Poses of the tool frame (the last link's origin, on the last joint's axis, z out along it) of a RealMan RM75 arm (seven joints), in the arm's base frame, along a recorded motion.
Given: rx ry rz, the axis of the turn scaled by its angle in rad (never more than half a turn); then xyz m.
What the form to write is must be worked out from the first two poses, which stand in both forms.
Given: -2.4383, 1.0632, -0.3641, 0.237, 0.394, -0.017
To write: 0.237, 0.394, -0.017, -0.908, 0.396, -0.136, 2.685
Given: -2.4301, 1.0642, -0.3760, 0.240, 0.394, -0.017
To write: 0.240, 0.394, -0.017, -0.907, 0.397, -0.140, 2.679
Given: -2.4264, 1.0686, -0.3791, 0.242, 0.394, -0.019
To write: 0.242, 0.394, -0.019, -0.906, 0.399, -0.142, 2.678
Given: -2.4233, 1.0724, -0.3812, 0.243, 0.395, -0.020
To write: 0.243, 0.395, -0.020, -0.905, 0.401, -0.142, 2.677
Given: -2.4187, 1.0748, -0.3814, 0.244, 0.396, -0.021
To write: 0.244, 0.396, -0.021, -0.904, 0.402, -0.143, 2.674
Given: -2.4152, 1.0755, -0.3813, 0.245, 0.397, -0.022
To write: 0.245, 0.397, -0.022, -0.904, 0.403, -0.143, 2.671
